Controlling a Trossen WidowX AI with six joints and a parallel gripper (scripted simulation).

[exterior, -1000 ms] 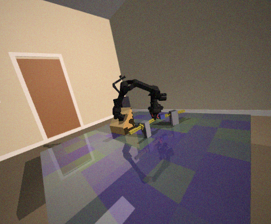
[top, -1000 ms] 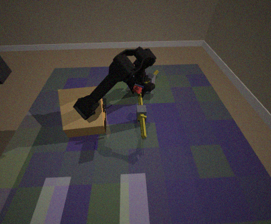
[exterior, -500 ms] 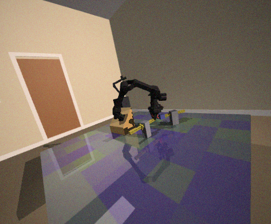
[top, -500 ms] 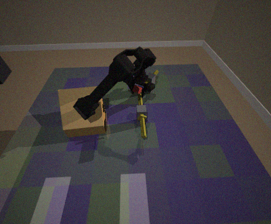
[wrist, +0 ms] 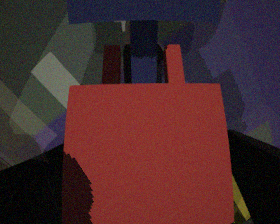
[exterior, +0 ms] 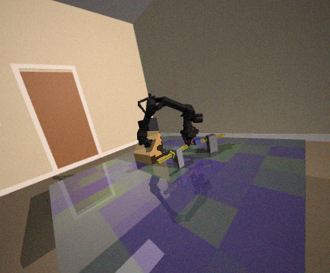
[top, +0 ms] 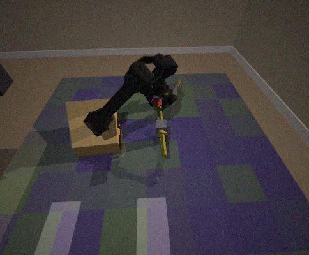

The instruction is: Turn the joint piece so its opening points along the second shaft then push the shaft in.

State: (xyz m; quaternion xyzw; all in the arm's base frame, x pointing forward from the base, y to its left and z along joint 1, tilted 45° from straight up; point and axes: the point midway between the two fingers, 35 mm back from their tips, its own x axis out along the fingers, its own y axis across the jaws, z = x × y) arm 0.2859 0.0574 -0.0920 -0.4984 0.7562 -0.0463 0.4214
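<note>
My gripper tip is now 2 cm to the right of the dark red joint piece and 3 cm below it.
</note>
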